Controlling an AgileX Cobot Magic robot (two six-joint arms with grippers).
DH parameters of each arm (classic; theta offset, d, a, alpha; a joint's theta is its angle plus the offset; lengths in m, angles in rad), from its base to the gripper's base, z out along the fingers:
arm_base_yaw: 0 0.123 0 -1.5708
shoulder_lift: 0.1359 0 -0.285 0
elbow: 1.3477 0 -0.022 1.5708
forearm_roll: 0 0.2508 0 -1.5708
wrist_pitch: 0 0 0.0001 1.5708
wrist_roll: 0 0.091 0 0
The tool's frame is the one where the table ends.
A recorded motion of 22 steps. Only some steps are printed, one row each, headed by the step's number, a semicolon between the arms.
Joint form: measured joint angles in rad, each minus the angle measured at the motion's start. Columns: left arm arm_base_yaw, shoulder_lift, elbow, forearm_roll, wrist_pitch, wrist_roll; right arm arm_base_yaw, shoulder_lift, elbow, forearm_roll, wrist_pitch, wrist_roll.
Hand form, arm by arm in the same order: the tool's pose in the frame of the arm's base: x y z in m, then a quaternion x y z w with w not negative. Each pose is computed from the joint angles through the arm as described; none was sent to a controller.
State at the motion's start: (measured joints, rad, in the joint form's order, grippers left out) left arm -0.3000 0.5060 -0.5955 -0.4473 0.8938 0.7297; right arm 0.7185 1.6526 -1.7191 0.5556 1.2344 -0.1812
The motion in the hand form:
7: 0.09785 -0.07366 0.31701 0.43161 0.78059 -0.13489 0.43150; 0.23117 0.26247 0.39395 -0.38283 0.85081 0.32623 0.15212
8: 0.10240 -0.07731 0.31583 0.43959 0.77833 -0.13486 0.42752; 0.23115 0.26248 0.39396 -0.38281 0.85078 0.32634 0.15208
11: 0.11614 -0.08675 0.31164 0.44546 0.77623 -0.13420 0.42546; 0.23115 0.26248 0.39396 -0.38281 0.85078 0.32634 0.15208
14: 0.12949 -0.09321 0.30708 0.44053 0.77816 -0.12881 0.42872; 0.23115 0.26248 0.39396 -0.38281 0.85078 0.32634 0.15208
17: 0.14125 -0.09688 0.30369 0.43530 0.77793 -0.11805 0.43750; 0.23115 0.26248 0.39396 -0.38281 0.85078 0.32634 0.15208
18: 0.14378 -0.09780 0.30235 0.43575 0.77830 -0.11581 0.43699; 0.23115 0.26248 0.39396 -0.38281 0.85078 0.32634 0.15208
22: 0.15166 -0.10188 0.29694 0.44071 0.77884 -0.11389 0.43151; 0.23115 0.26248 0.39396 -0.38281 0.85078 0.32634 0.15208
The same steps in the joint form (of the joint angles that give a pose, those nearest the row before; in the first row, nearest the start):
7: -0.1114 0.1668 -0.0691 -0.0009 -0.0913 0.0377; -0.0002 0.0000 0.0000 0.0023 0.0000 0.0000
8: -0.1274 0.1932 -0.0726 0.0000 -0.1066 0.0480; -0.0002 0.0000 0.0000 0.0025 0.0000 0.0000
11: -0.1613 0.2624 -0.0756 -0.0001 -0.1739 0.0582; -0.0002 0.0000 0.0000 0.0025 0.0000 0.0000
14: -0.1738 0.3211 -0.0757 -0.0001 -0.2436 0.0629; -0.0002 0.0000 0.0000 0.0025 0.0000 0.0000
17: -0.1738 0.3666 -0.0756 0.0000 -0.3093 0.0777; -0.0002 0.0000 0.0000 0.0025 0.0000 0.0000
18: -0.1738 0.3781 -0.0757 0.0001 -0.3195 0.0826; -0.0002 0.0000 0.0000 0.0025 0.0000 0.0000
22: -0.1738 0.4198 -0.0757 -0.0205 -0.3444 0.1175; -0.0002 0.0000 0.0000 0.0025 0.0000 0.0000

